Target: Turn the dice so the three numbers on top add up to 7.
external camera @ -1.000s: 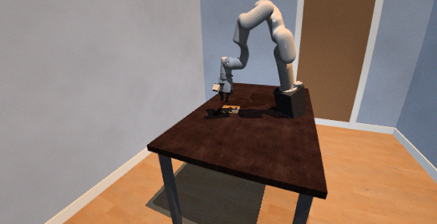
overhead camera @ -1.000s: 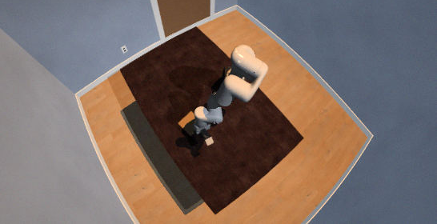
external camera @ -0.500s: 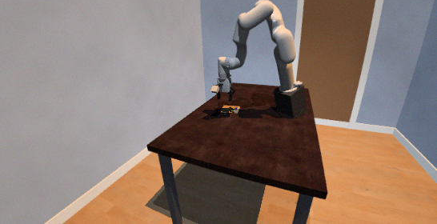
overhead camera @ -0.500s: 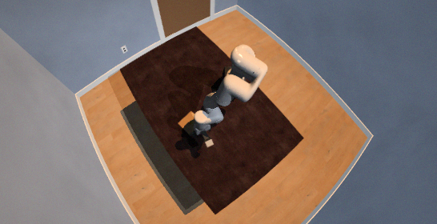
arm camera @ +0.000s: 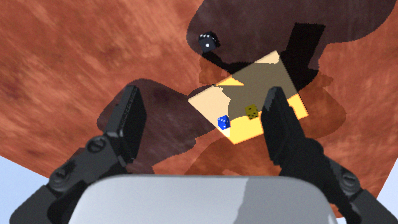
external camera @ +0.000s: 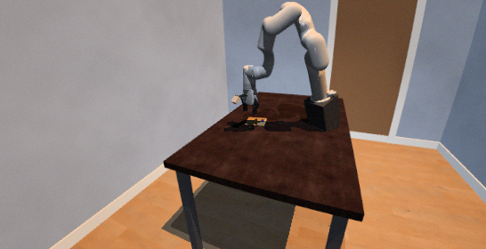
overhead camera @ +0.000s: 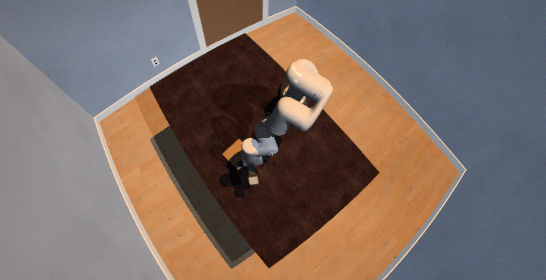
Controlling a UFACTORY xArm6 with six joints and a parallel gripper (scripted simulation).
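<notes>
Now: hand 120 mm above the black die and 10 mm to the left of it. Round my hand: mat (140 mm to the right, 130 mm below, 10 mm ahead); then blue die (140 mm to the right, 120 mm below, 40 mm behind); then yellow die (140 mm to the right, 120 mm below, 10 mm ahead).
</notes>
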